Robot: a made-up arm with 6 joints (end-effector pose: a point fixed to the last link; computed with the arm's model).
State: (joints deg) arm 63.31 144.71 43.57 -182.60 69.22 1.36
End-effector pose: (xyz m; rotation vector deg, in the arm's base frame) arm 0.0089 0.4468 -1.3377 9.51 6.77 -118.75
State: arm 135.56 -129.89 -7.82 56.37 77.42 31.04
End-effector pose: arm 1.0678 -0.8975 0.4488 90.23 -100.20 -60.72
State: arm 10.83 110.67 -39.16 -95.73 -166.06 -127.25
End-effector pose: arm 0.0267 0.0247 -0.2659 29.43 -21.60 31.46
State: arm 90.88 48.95 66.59 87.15 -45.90 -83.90
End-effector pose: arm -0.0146 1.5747 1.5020 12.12 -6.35 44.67
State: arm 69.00 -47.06 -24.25 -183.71 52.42 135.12
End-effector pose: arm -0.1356 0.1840 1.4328 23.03 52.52 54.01
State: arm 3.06 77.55 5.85 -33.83 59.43 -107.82
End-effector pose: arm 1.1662 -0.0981 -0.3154 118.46 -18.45 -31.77
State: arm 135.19 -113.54 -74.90 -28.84 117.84 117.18
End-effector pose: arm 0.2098 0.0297 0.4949 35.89 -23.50 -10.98
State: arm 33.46 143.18 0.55 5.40 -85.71 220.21
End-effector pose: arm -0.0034 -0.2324 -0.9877 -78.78 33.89 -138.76
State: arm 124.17 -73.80 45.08 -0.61 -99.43 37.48
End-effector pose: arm 0.9460 -1.0501 1.4754 -0.87 -49.88 111.96
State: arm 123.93 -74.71 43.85 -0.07 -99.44 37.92
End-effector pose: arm 0.9423 -1.0551 1.4619 -1.66 -49.77 111.28
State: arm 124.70 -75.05 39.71 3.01 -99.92 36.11
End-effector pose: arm 0.9311 -1.0063 1.4794 -5.18 -44.28 112.11
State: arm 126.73 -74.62 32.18 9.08 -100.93 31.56
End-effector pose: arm 0.9032 -0.8919 1.5277 -12.13 -32.88 113.34
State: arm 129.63 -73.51 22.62 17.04 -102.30 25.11
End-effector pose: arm 0.8486 -0.7355 1.5833 -21.50 -18.82 112.26
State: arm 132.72 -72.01 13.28 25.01 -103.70 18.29
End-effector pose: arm 0.7728 -0.5792 1.6230 -30.77 -6.68 108.07
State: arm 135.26 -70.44 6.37 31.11 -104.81 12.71
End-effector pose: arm 0.6997 -0.4608 1.6435 -37.50 0.97 103.00
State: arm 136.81 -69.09 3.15 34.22 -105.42 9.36
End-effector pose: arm 0.6547 -0.3958 1.6561 -40.71 4.52 99.95
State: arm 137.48 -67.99 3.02 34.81 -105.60 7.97
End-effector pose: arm 0.6400 -0.3720 1.6703 -41.26 5.73 99.47
